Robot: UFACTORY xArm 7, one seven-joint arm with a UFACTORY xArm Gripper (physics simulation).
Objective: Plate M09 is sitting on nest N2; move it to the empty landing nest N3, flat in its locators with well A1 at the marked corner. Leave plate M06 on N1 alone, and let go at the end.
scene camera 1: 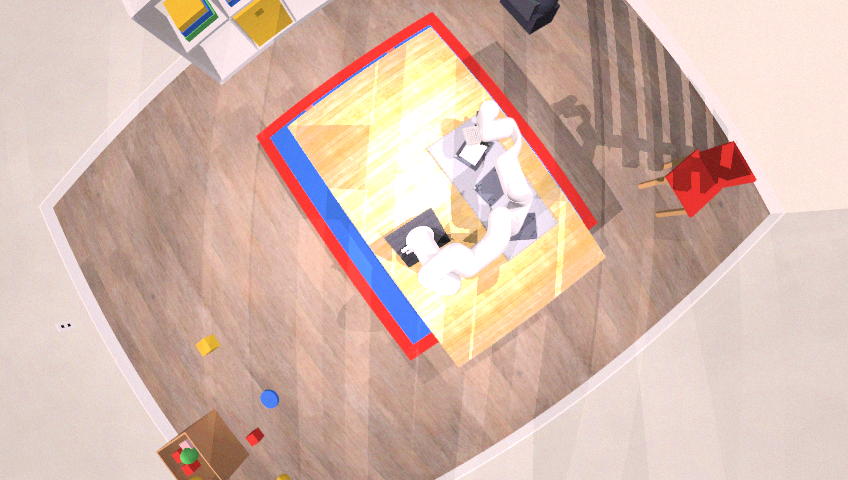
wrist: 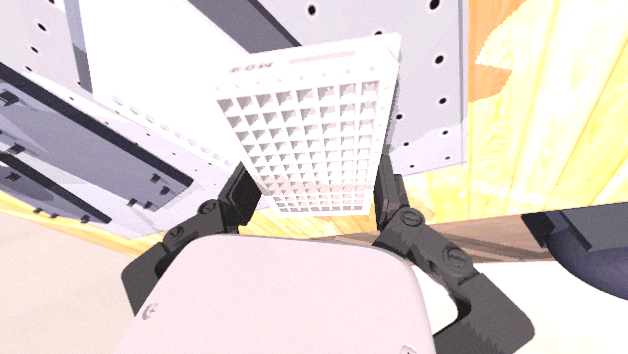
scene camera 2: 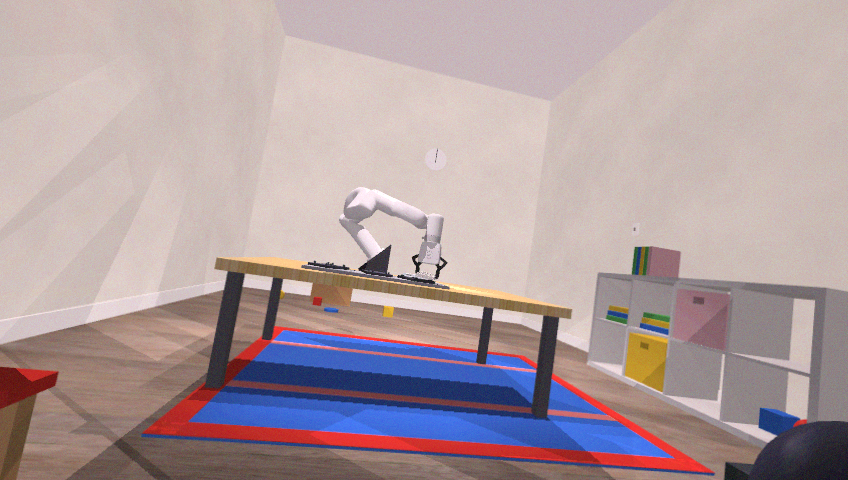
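Plate M09 [scene camera 1: 471, 135] [wrist: 315, 135], a white well plate with its label readable in the wrist view, is between the dark fingers. My gripper [scene camera 2: 426, 273] [wrist: 314, 169] is shut on its two sides and holds it low over the end of the grey board. A second white plate [scene camera 1: 473, 153] [wrist: 150, 55] sits in a dark-rimmed nest close beside it; its label is not readable. A middle nest [scene camera 1: 489, 185] and a far nest [scene camera 1: 526, 227] show no plate on them, partly hidden by the arm. The nest labels are not readable.
The grey board [scene camera 1: 446, 157] [wrist: 420, 80] lies on the wooden table [scene camera 1: 333, 148] [scene camera 2: 505, 302]. A dark triangular wedge [scene camera 2: 380, 262] rises from the board beside the gripper. The arm stands over the nests, its base on a dark pad [scene camera 1: 431, 220]. A dark rounded object [wrist: 590, 260] shows beyond the table edge.
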